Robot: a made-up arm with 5 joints. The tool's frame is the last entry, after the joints.
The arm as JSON. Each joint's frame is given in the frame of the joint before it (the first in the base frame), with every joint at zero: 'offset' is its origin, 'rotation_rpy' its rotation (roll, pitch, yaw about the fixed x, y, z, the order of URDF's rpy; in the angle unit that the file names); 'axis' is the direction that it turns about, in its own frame. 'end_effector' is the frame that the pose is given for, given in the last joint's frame.
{
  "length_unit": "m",
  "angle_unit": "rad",
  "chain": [
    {
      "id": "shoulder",
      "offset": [
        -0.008,
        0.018,
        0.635
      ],
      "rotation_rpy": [
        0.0,
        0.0,
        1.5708
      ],
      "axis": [
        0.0,
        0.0,
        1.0
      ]
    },
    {
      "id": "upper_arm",
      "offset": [
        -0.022,
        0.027,
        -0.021
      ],
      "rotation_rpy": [
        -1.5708,
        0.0,
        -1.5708
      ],
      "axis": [
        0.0,
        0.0,
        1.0
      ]
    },
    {
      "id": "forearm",
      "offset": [
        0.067,
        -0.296,
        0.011
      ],
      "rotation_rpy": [
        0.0,
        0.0,
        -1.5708
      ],
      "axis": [
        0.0,
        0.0,
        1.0
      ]
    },
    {
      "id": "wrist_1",
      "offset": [
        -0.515,
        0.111,
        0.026
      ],
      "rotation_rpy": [
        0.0,
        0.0,
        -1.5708
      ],
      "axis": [
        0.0,
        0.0,
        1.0
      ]
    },
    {
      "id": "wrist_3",
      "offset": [
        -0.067,
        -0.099,
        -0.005
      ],
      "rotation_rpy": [
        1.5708,
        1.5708,
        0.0
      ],
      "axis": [
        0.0,
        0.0,
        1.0
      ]
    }
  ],
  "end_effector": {
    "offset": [
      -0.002,
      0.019,
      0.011
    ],
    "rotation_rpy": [
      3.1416,
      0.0,
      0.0
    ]
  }
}
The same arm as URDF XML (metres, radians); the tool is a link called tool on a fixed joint. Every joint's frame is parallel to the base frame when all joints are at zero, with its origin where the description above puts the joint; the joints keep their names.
<robot name="arm">
<joint name="shoulder" type="continuous"><parent link="base"/><child link="link1"/><origin xyz="-0.0080 0.0180 0.6350" rpy="0.0000 0.0000 0.0000"/><axis xyz="0 0 1"/></joint>
<joint name="upper_arm" type="continuous"><parent link="link1"/><child link="link2"/><origin xyz="-0.0270 -0.0220 -0.0210" rpy="0.0000 0.0000 0.0000"/><axis xyz="0 1 0"/></joint>
<joint name="forearm" type="continuous"><parent link="link2"/><child link="link3"/><origin xyz="0.0670 0.0110 0.2960" rpy="0.0000 0.0000 0.0000"/><axis xyz="0 1 0"/></joint>
<joint name="wrist_1" type="continuous"><parent link="link3"/><child link="link4"/><origin xyz="0.1110 0.0260 -0.5150" rpy="0.0000 0.0000 0.0000"/><axis xyz="0 1 0"/></joint>
<joint name="wrist_3" type="continuous"><parent link="link4"/><child link="link5"/><origin xyz="0.0670 -0.0050 -0.0990" rpy="0.0000 0.0000 0.0000"/><axis xyz="0 0 -1"/></joint>
<joint name="tool_joint" type="fixed"><parent link="link5"/><child link="tool"/><origin xyz="-0.0190 0.0020 -0.0110" rpy="0.0000 0.0000 -1.5708"/></joint>
<link name="base"/>
<link name="link1"/>
<link name="link2"/>
<link name="link3"/>
<link name="link4"/>
<link name="link5"/>
<link name="tool"/>
</robot>

